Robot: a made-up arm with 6 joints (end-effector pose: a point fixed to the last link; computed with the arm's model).
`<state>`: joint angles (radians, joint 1 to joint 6).
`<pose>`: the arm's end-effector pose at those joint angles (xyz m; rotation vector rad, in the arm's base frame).
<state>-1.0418 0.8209 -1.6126 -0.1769 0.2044 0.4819</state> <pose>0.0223 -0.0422 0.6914 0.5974 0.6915 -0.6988</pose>
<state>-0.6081 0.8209 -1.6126 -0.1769 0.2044 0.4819</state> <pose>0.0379 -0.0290 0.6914 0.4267 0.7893 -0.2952</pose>
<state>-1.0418 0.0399 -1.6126 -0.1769 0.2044 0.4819</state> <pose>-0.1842 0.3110 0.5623 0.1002 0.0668 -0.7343</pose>
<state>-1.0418 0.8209 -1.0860 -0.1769 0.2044 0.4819</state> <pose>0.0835 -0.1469 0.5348 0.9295 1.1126 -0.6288</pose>
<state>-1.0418 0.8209 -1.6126 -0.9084 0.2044 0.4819</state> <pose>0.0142 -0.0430 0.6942 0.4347 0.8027 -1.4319</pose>
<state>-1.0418 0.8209 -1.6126 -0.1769 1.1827 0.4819</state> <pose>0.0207 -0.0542 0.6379 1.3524 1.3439 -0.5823</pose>
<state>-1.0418 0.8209 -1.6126 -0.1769 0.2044 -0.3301</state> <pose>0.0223 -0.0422 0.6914 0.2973 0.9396 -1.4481</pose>
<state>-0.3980 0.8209 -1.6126 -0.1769 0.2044 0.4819</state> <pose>0.0431 -0.0204 0.6914 0.3404 0.8268 -0.0993</pose>
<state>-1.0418 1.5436 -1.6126 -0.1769 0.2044 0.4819</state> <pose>0.2037 -0.3526 0.5195 1.0523 1.2690 -0.5923</pose>
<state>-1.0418 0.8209 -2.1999 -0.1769 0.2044 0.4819</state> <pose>-0.0820 0.1361 0.7679 0.2239 0.2216 -0.7327</pose>
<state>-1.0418 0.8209 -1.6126 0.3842 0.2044 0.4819</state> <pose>0.0277 -0.0385 0.6918 0.6762 0.5708 -0.1373</pose>
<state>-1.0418 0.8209 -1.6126 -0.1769 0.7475 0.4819</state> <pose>0.0240 -0.0550 0.6628 1.0153 1.0563 -0.6512</pose>
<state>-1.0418 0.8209 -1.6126 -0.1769 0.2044 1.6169</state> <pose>0.0223 -0.0422 0.6914 0.8612 0.2577 0.3586</pose>
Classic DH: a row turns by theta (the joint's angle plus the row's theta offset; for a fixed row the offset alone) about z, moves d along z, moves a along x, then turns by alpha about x. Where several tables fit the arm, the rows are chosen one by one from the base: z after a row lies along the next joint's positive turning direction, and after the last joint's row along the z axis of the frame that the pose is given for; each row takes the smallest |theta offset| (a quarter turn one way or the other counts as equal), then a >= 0, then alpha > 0; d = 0 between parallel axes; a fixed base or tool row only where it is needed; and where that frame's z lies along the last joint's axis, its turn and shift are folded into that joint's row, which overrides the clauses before.
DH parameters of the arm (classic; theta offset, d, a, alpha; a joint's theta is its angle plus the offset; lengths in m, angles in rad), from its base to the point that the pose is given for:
joint 1: 0 0.1299 0 -1.5708
joint 2: 0.1359 0 -0.316 0
joint 3: 1.3477 0 -0.0283 1.5708
joint 4: 0 0.3229 0 -1.5708
joint 5: 0 0 0.0001 1.5708
joint 6: 0 0.0584 0 0

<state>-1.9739 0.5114 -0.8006 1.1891 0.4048 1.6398</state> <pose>-0.0159 -0.0920 0.4772 1.1951 -0.7898 0.9382</pose>
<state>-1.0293 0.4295 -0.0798 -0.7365 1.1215 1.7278</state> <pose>0.0040 -0.0753 0.1985 2.4855 0.8415 -0.8043</pose>
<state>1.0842 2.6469 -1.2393 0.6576 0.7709 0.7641</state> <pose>0.1568 0.3497 -0.1135 -0.3562 -2.5506 0.2672</pose>
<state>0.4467 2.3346 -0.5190 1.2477 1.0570 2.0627</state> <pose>0.1634 0.1318 -0.0227 -2.1532 -0.2043 0.9202</pose>
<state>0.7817 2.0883 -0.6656 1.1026 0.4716 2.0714</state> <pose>0.1929 0.2249 0.0201 -2.5275 -1.0676 0.2056</pose>
